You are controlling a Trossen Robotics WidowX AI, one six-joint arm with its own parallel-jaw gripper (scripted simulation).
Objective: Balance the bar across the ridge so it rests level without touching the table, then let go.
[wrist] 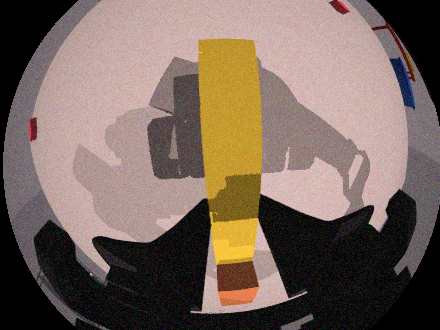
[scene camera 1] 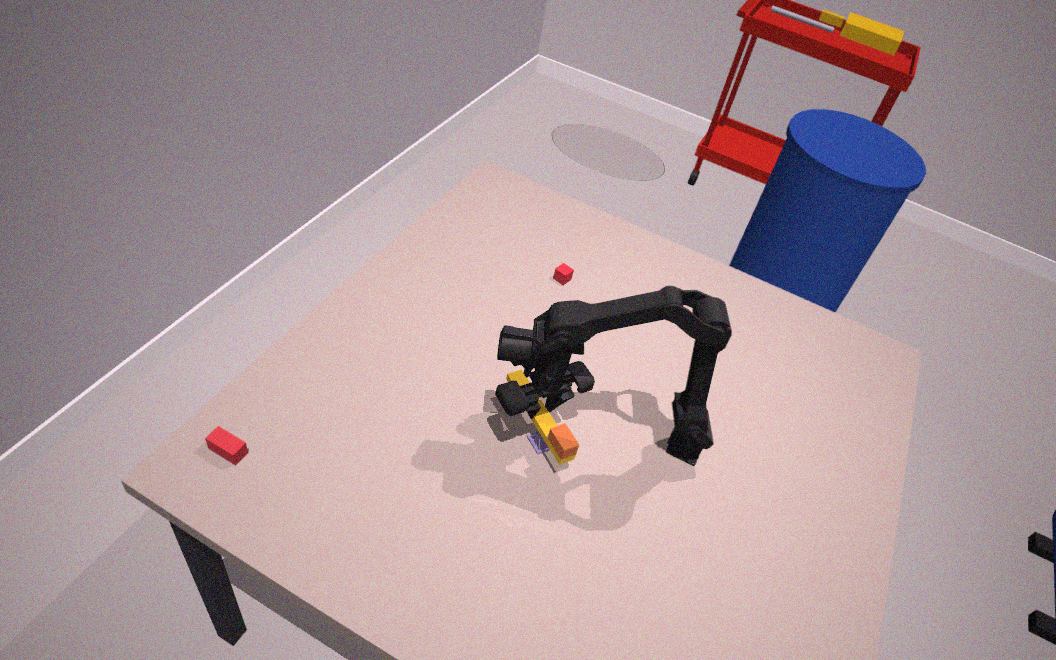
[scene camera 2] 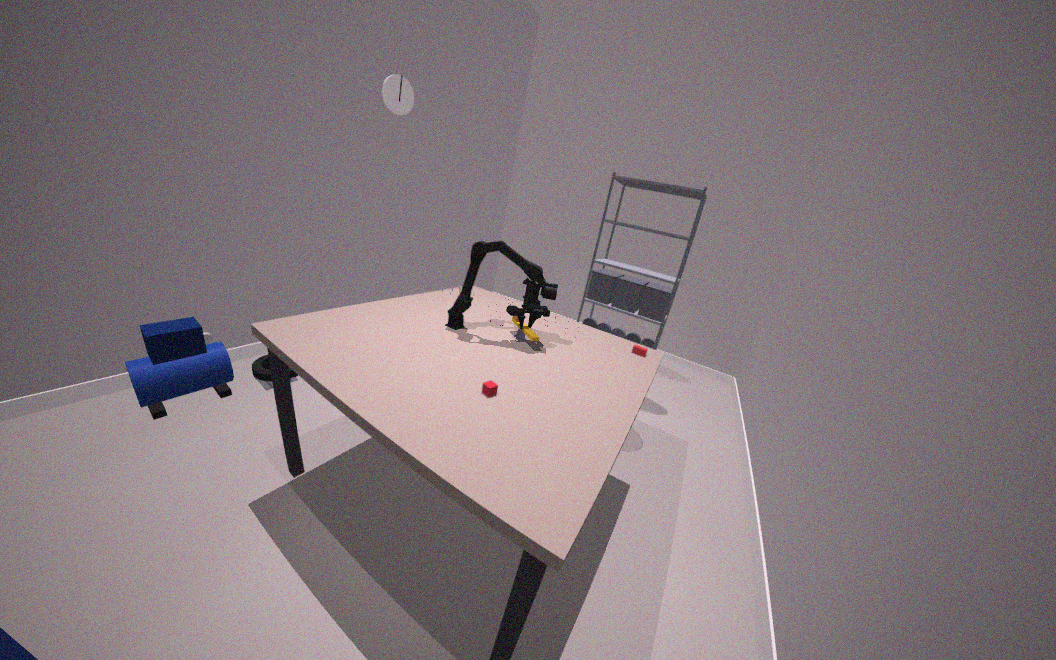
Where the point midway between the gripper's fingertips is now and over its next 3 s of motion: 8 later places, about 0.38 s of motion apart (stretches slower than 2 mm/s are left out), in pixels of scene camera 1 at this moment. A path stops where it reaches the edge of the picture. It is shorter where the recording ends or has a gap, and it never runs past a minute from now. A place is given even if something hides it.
My gripper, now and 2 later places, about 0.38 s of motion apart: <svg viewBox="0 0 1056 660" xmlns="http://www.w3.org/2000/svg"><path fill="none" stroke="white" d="M538 414L543 389L547 382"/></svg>
